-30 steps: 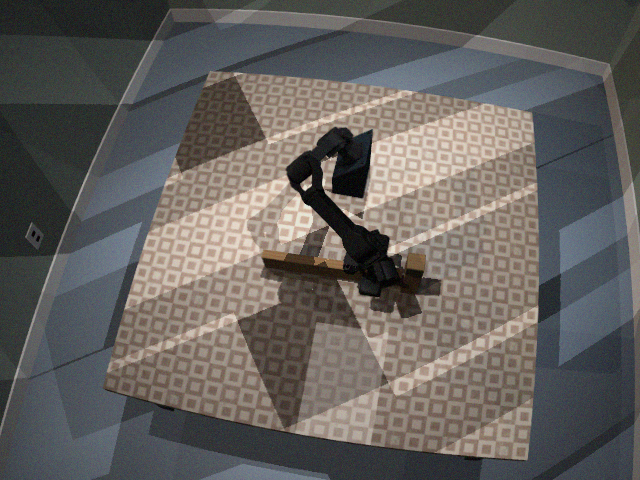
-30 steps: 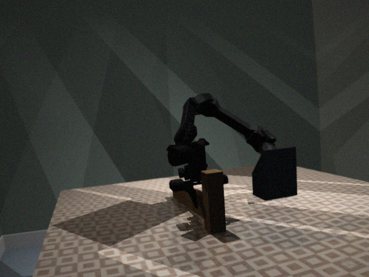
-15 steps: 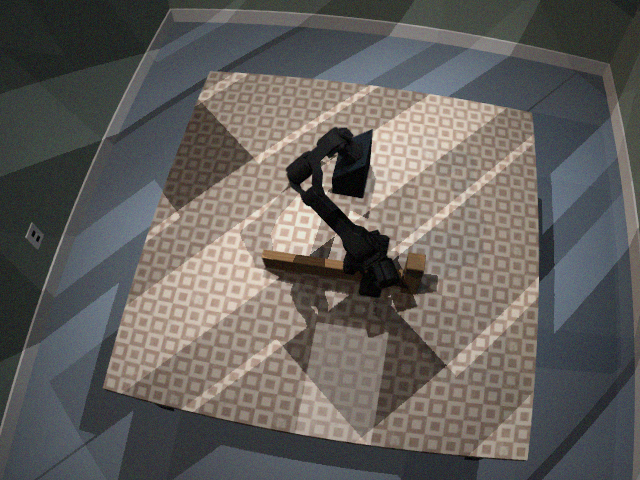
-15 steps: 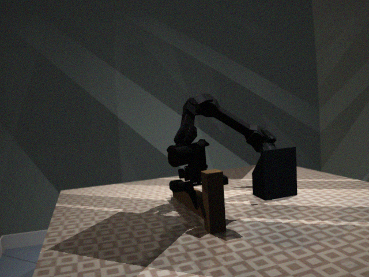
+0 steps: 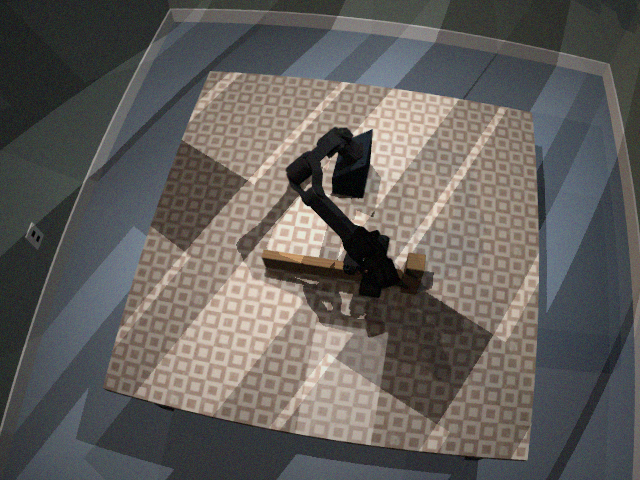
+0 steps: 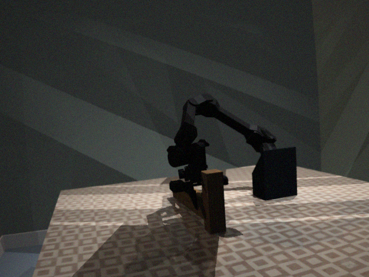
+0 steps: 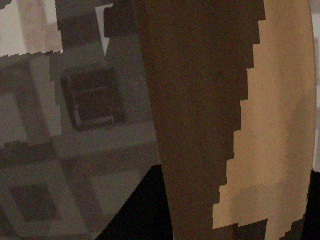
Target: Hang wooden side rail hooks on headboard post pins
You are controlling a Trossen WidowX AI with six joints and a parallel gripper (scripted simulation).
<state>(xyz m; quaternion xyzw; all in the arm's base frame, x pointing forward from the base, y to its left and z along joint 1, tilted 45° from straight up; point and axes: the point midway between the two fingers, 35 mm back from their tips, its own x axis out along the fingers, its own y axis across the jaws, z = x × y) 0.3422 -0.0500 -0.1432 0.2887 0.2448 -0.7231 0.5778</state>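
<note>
Right now the headboard post is 10 mm ahead of my gripper tip, 110 mm to the left of it and 50 mm above it.
</note>
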